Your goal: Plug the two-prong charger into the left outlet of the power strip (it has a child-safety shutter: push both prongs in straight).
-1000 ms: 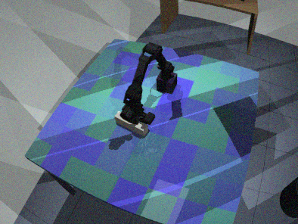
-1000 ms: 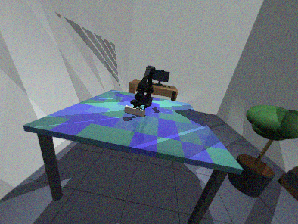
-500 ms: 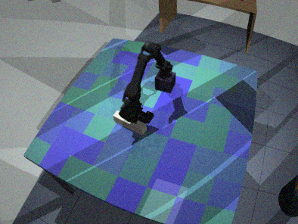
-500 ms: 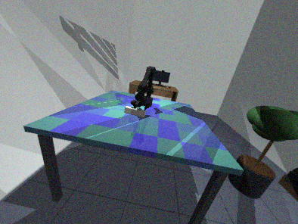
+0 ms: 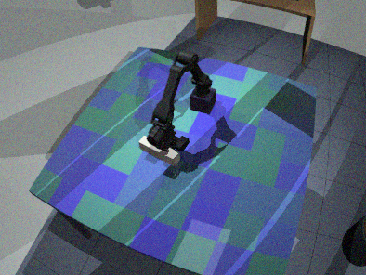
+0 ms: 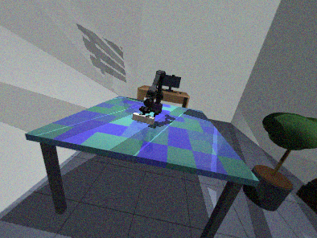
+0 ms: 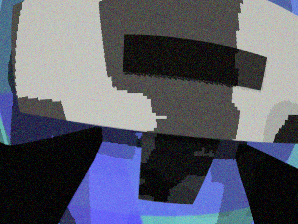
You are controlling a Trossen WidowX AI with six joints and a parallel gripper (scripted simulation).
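The two-prong charger is 2 cm ahead of my gripper tip and 1 cm above it.
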